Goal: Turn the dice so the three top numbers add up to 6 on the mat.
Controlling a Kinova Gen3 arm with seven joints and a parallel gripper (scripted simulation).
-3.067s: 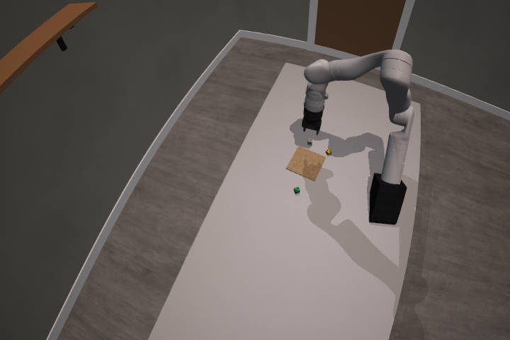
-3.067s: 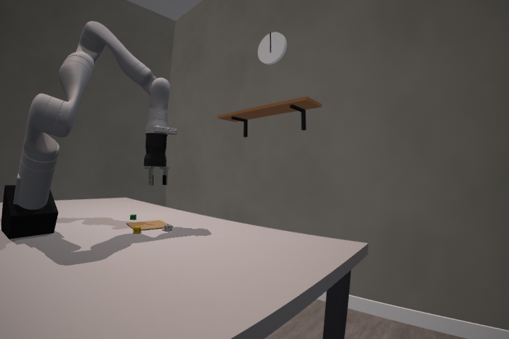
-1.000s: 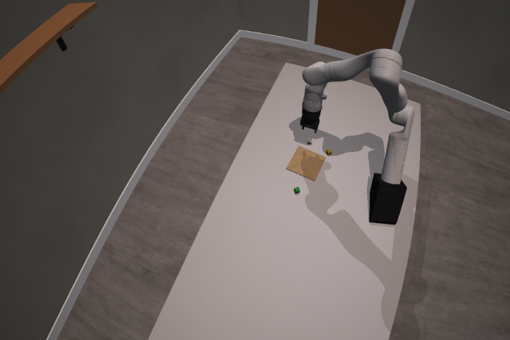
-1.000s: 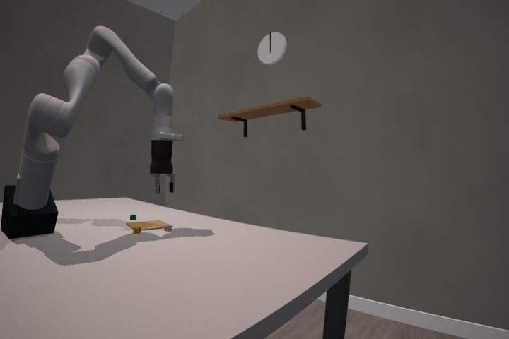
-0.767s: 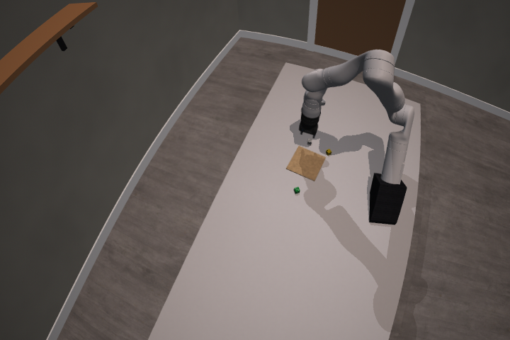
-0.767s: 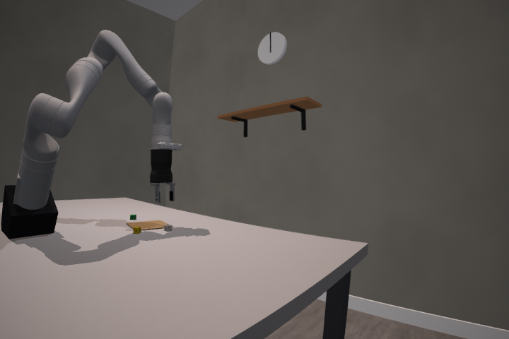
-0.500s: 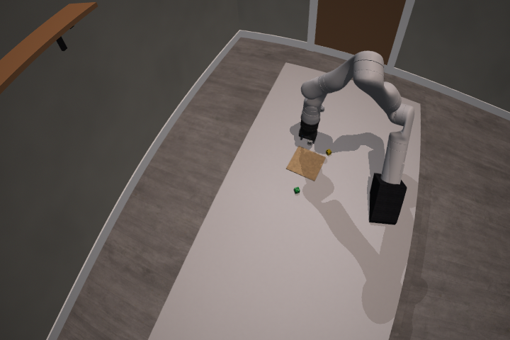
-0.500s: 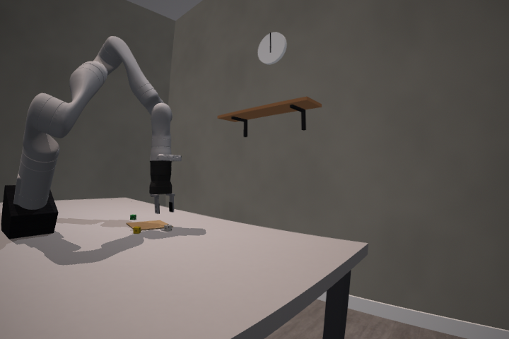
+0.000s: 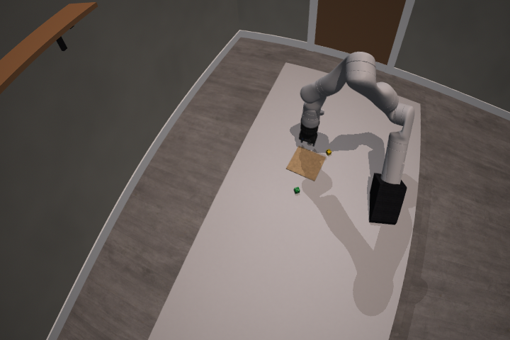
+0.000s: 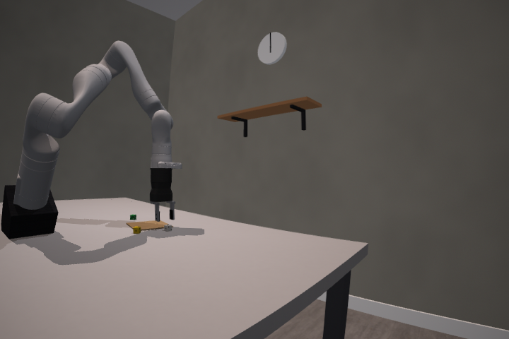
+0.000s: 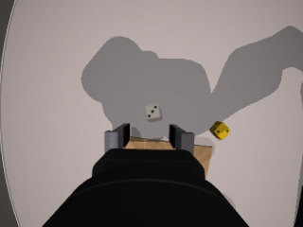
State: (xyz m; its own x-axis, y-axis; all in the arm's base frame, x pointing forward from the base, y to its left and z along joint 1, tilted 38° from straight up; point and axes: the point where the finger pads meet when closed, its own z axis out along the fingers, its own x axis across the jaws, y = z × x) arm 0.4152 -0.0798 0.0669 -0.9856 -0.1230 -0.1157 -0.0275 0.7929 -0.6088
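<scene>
Now: the white die 4 cm below my hand and 3 cm to the right of it. From my hand the other things lie so: green die 24 cm to the left, 4 cm below, 3 cm behind; yellow die 11 cm behind, 4 cm below; tan mat 9 cm to the left, 5 cm below, 2 cm behind.
</scene>
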